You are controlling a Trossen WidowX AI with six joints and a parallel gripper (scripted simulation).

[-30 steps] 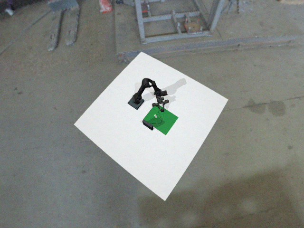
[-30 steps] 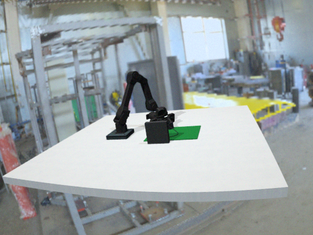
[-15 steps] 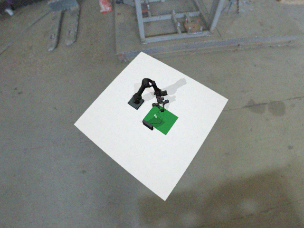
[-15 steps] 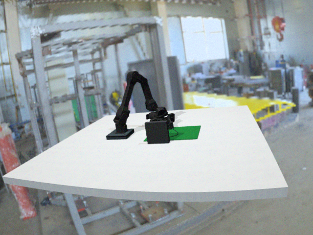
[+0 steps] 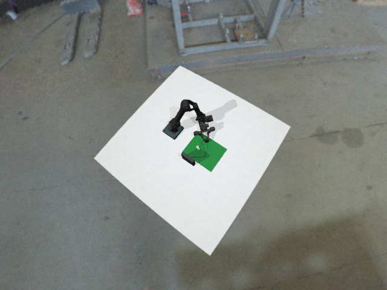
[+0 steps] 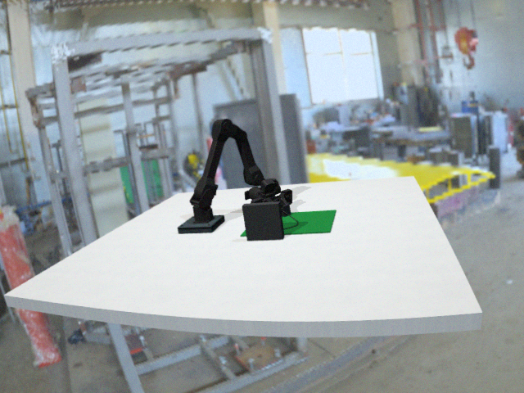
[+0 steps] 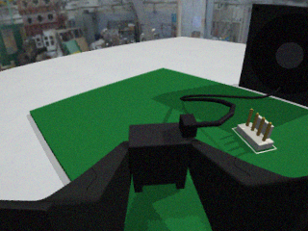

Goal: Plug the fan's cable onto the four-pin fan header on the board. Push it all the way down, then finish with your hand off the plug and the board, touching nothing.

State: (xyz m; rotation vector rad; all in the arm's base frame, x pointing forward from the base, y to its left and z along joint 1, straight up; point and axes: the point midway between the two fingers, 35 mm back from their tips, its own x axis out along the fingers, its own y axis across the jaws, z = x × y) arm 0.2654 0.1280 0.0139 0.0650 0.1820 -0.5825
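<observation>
The black fan plug lies 1 cm below my gripper tip. The rest, counted from my gripper tip: green board: 4 cm ahead, 7 cm to the right, 5 cm below; pale four-pin header: 2 cm behind, 9 cm to the right, 3 cm below; black fan: 23 cm to the right, 3 cm above.
</observation>
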